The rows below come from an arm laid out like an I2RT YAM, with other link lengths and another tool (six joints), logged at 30 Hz.
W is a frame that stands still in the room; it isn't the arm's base.
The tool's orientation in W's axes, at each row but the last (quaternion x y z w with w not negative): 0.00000, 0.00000, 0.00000, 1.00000; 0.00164, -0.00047, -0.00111, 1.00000; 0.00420, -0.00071, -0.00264, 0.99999; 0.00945, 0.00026, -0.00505, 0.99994; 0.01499, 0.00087, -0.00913, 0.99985
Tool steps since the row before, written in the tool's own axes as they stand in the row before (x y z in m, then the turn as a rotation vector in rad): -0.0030, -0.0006, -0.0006, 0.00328, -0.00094, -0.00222; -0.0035, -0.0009, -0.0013, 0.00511, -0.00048, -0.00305; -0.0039, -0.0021, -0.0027, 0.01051, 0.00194, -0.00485; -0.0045, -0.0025, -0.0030, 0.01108, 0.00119, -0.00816; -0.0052, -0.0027, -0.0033, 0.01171, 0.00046, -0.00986
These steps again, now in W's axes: -0.0030, -0.0006, -0.0006, 0.00328, -0.00094, -0.00222; -0.0035, -0.0009, -0.0013, 0.00511, -0.00048, -0.00305; -0.0039, -0.0021, -0.0027, 0.01053, 0.00193, -0.00482; -0.0045, -0.0024, -0.0030, 0.01109, 0.00123, -0.00814; -0.0053, -0.0025, -0.0034, 0.01170, 0.00054, -0.00987
